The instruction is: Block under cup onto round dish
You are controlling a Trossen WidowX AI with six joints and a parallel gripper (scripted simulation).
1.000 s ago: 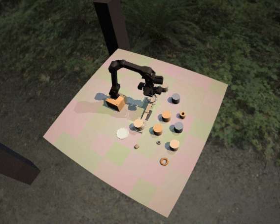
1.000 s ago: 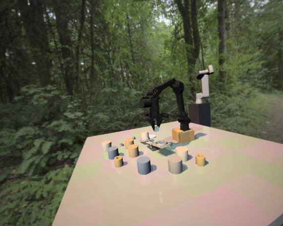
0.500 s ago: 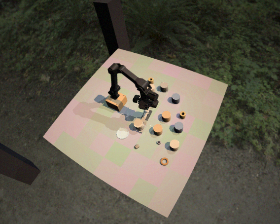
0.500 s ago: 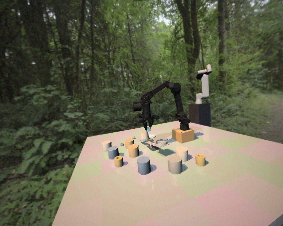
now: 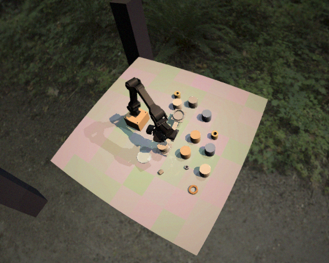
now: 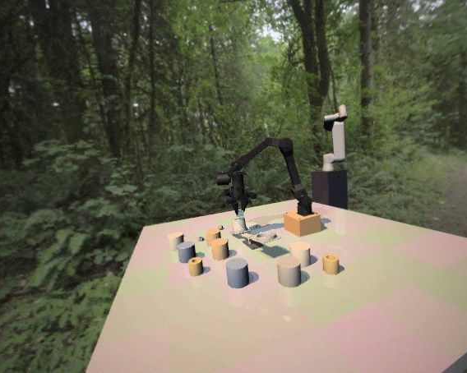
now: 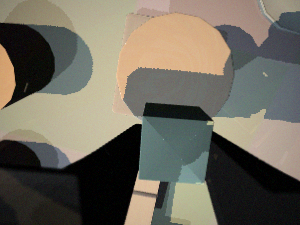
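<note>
Right now the cup is 1 cm ahead of my gripper tip, 4 cm to the right of it and 6 cm below it. Round my gripper tip: balance 1 cm behind, 12 cm to the left, 8 cm below; then nut 21 cm ahead, 6 cm to the right, 11 cm below; then round dish 9 cm behind, 13 cm to the right, 12 cm below.
</note>
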